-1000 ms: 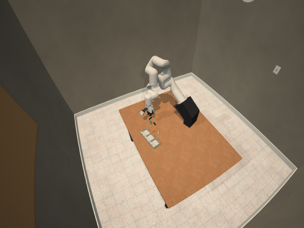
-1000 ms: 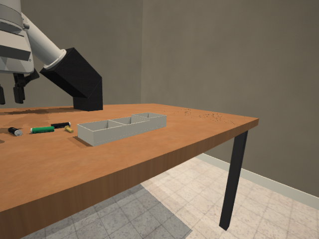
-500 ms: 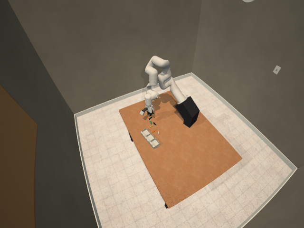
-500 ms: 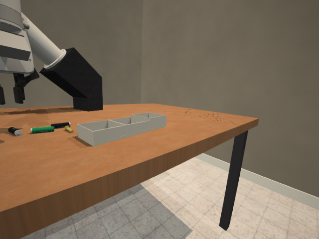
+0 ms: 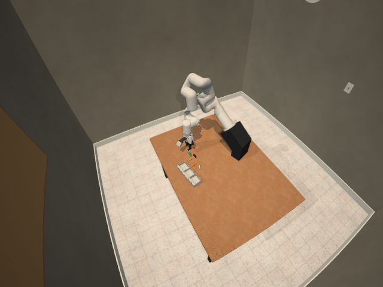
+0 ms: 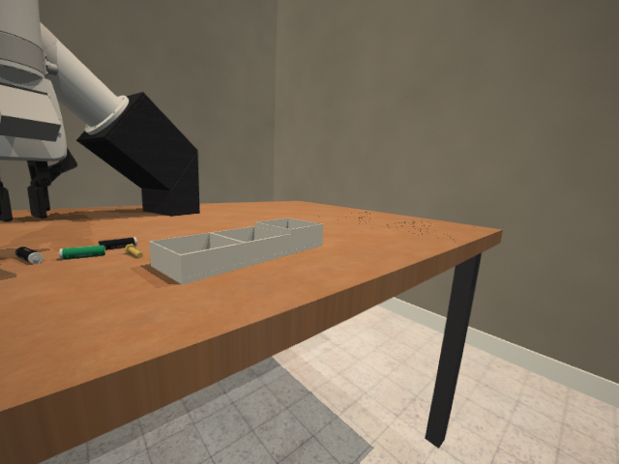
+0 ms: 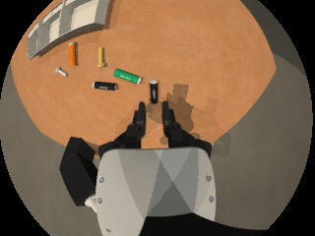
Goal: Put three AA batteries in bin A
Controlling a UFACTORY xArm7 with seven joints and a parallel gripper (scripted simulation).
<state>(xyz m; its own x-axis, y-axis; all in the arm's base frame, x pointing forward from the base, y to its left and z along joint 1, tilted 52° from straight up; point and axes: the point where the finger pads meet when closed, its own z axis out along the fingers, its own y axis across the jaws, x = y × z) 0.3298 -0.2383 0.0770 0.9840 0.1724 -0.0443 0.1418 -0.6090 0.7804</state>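
Right now my hand is 3 cm short of the green battery, 5 cm to the right of it and 7 cm above it. Also, from my hand: yellow piece 6 cm ahead, 10 cm to the left, 7 cm below; orange battery 9 cm ahead, 17 cm to the left, 7 cm below; black AA battery 1 cm ahead, 10 cm to the left, 7 cm below.
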